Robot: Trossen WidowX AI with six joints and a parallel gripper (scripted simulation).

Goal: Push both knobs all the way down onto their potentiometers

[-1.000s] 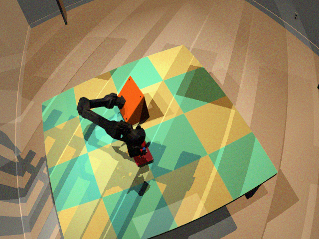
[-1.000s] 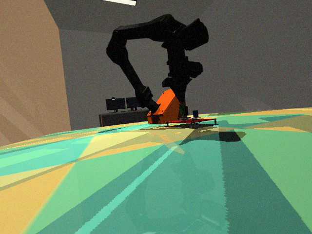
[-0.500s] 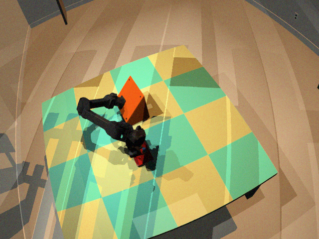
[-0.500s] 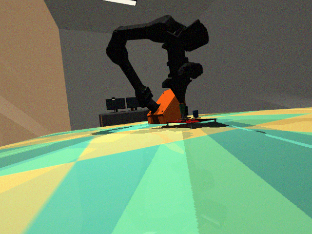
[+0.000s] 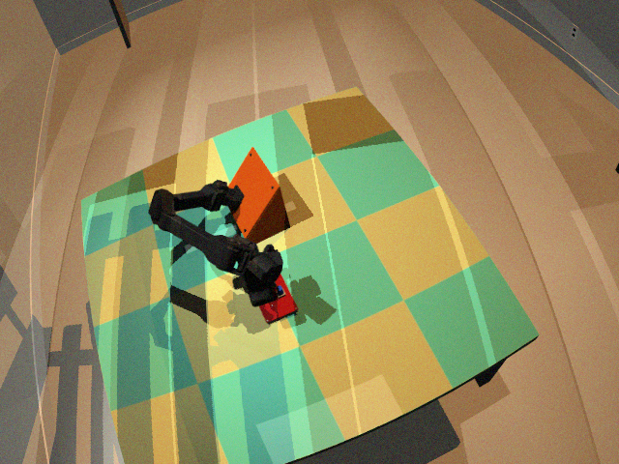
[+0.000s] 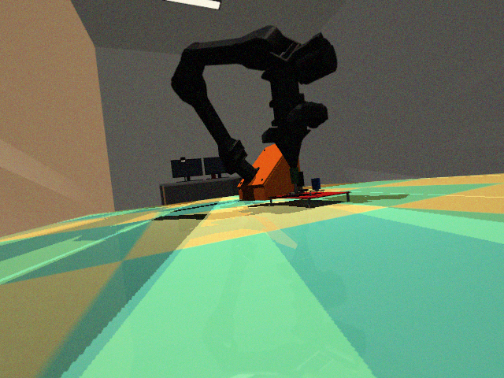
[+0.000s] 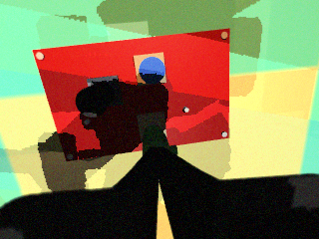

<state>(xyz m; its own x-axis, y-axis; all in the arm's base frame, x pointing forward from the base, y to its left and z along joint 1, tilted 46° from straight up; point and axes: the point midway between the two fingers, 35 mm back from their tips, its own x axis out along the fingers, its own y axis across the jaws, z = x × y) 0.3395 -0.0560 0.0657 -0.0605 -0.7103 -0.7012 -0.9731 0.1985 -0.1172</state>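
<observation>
Right now the green knob is 1 cm below my gripper tip. From my gripper tip the other things lie so: black knob 4 cm to the left, 4 cm below, 3 cm behind.
</observation>
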